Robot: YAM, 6 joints.
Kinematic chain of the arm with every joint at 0, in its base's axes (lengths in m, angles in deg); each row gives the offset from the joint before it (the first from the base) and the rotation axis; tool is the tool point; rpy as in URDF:
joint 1: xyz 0 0 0.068 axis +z
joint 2: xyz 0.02 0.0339 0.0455 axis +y
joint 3: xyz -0.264 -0.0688 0 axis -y
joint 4: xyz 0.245 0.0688 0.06 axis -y
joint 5: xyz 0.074 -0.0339 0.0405 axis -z
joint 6: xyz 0.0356 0 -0.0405 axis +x
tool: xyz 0 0 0 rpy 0 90 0
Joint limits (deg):
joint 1: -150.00..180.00
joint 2: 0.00..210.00
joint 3: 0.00..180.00
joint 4: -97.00..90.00
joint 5: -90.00..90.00
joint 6: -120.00..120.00
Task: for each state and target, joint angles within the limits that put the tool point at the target. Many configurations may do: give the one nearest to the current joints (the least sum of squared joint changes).
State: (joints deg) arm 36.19 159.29 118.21 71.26 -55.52 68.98
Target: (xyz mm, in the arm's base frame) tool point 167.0 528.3 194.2
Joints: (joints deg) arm 69.30 151.38 113.27 77.20 -58.97 68.98
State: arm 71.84 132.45 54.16 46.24 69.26 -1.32
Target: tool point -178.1 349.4 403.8
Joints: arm 121.76 100.10 81.88 52.60 65.91 -1.32
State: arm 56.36 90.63 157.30 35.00 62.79 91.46
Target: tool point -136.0 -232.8 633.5
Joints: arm 52.87 68.44 172.40 41.11 64.33 91.46
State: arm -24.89 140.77 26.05 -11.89 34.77 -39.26
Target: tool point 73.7 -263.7 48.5
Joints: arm -69.41 111.92 41.57 -10.88 41.83 -39.26
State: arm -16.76 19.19 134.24 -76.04 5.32 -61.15
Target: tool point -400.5 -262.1 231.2
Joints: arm 32.48 0.00 163.96 -83.16 9.75 -61.15
